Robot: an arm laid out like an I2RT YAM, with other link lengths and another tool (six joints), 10 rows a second.
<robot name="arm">
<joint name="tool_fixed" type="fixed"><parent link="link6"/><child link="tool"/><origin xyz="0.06 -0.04 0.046" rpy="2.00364 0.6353 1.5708"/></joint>
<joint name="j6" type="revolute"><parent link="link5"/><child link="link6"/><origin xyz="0.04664 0 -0.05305"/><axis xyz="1 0 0"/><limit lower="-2.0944" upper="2.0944"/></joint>
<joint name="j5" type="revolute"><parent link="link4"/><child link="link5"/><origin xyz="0.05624 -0.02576 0.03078"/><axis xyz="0 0 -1"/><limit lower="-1.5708" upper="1.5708"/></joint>
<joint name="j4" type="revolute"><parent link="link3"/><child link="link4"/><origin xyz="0.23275 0.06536 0.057"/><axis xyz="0 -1 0"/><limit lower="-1.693" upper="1.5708"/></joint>
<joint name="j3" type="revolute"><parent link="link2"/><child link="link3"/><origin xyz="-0.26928 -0.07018 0"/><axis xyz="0 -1 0"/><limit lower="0" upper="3.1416"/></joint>
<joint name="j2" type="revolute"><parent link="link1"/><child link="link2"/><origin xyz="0.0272 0.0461 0.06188"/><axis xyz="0 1 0"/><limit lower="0" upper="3.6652"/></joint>
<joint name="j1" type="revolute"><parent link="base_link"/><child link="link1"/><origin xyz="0 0 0.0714"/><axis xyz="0 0 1"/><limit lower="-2.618" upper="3.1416"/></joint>
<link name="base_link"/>
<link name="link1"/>
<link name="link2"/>
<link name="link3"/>
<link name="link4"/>
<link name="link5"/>
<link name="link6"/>
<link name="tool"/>
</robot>
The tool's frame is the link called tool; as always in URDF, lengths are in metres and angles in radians.
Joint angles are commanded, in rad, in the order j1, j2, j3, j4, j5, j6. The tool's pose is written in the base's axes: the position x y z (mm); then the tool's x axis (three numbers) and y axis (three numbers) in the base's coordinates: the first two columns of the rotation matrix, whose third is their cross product. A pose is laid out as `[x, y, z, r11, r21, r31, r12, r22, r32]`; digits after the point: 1 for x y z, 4 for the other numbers.
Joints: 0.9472, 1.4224, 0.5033, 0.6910, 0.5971, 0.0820
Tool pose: [237.8, 192.7, 241.8, -0.3684, 0.6927, -0.6201, 0.3231, 0.7208, 0.6132]
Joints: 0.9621, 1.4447, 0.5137, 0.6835, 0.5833, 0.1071
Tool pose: [237.4, 199.8, 236.8, -0.3983, 0.6893, -0.6052, 0.3199, 0.7227, 0.6127]
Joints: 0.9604, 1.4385, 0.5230, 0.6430, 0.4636, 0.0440
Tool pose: [236.3, 216.2, 235.8, -0.4895, 0.5957, -0.6368, 0.2311, 0.7928, 0.5640]
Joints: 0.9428, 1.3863, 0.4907, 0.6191, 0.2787, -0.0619
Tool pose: [226.8, 228.1, 236.5, -0.5802, 0.4554, -0.6753, 0.0701, 0.8539, 0.5156]
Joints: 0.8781, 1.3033, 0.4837, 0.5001, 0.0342, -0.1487
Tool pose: [219.9, 232.3, 238.7, -0.6715, 0.2990, -0.6780, -0.0856, 0.8776, 0.4717]
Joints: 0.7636, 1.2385, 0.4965, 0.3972, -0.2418, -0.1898
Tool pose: [221.1, 227.4, 244.7, -0.7454, 0.1984, -0.6365, -0.1985, 0.8453, 0.4960]
